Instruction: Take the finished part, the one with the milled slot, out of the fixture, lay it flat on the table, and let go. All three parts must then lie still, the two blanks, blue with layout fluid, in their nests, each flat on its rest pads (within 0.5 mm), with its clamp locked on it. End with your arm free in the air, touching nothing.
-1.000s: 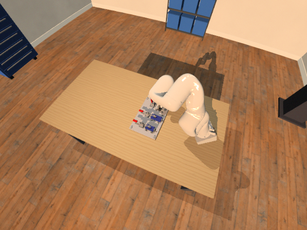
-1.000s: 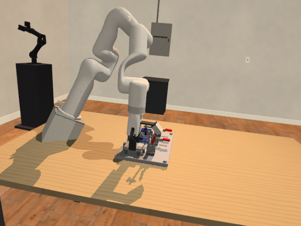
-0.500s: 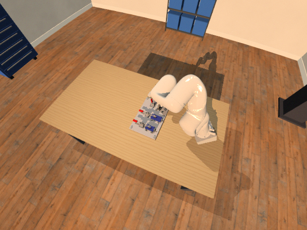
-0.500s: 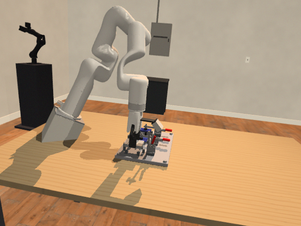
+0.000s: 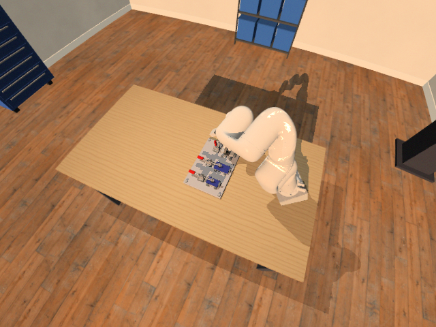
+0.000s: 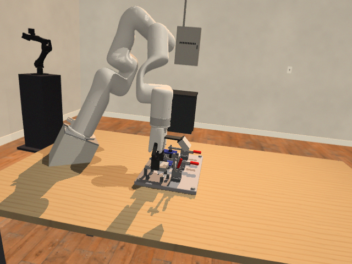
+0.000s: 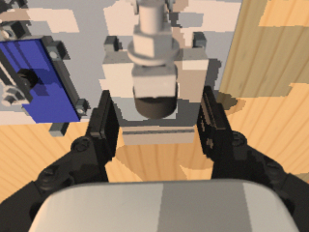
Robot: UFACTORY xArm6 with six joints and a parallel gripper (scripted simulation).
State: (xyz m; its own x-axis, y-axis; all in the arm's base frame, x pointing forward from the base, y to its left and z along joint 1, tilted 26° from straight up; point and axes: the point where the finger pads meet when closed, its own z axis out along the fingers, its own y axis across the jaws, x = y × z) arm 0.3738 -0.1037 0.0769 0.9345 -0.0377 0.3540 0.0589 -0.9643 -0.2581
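The blue blank is 1 cm behind my hand, 11 cm to the left of it and 5 cm below it. Round my hand: grey fixture plate: 4 cm ahead, 11 cm to the left, 7 cm below; grey finished part: 1 cm behind, 1 cm below.
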